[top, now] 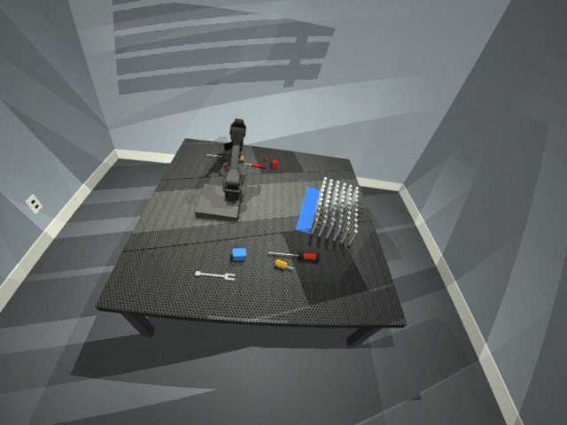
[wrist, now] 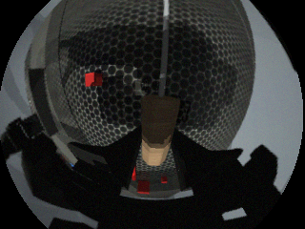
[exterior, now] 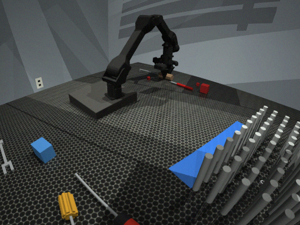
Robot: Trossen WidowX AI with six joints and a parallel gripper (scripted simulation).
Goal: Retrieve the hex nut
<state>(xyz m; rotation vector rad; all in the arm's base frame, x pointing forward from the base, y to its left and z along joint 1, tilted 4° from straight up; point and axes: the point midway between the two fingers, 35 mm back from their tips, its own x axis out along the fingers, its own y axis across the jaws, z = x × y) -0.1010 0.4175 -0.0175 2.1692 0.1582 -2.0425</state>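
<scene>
The red-handled tool is 110 mm ahead of my gripper tip and 20 mm to the right of it. Also, from my gripper tip: blue taped strip: 540 mm ahead, 310 mm to the right; then hex nut: 700 mm ahead, 360 mm to the right; then blue cube: 250 mm ahead, 750 mm to the right, 10 mm above.
</scene>
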